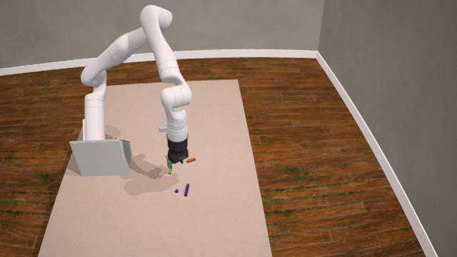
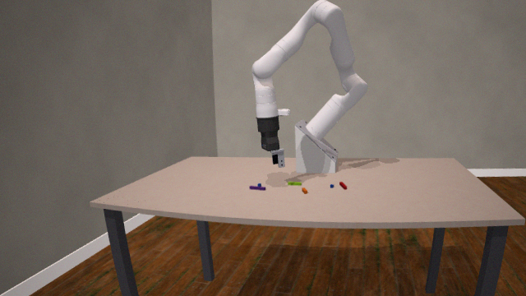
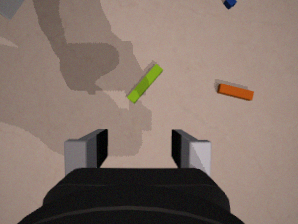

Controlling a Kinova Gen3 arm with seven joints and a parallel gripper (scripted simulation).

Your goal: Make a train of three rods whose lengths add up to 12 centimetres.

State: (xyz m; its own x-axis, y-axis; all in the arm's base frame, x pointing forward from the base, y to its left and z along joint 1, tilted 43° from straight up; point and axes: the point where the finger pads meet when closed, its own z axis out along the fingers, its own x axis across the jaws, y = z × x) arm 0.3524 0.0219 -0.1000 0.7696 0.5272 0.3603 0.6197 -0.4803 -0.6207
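Right now the orange rod is 5 cm ahead of my hand, 11 cm to the left of it and 9 cm below it. The rest, counted from my hand: purple rod (5 cm ahead, 7 cm to the right, 9 cm below); lime rod (4 cm behind, 5 cm to the left, 9 cm below); red rod (3 cm behind, 23 cm to the left, 9 cm below).
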